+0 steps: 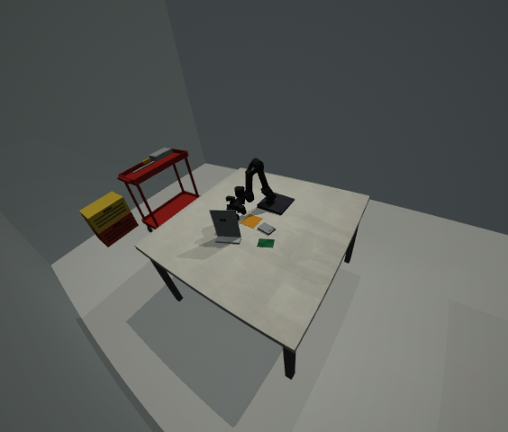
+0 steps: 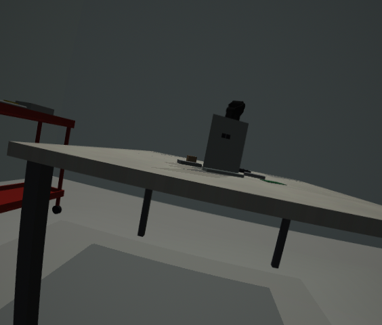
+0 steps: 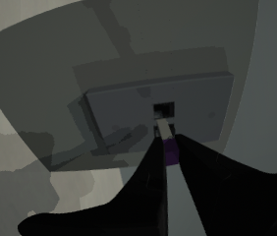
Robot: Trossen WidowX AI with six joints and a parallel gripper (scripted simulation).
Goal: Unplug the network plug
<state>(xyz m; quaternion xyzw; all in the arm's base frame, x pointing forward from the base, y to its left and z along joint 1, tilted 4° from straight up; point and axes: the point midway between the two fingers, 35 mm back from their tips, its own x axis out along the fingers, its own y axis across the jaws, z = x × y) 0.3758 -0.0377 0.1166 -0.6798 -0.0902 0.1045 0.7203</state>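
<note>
My gripper tip is 180 mm past the orange square patch, 30 mm to the right of it and 150 mm above it. Round my gripper tip: grey upright panel (40 mm ahead, 20 mm to the left, 50 mm below); green patch (70 mm behind, 260 mm to the left, 150 mm below); network plug (right at my gripper tip).
</note>
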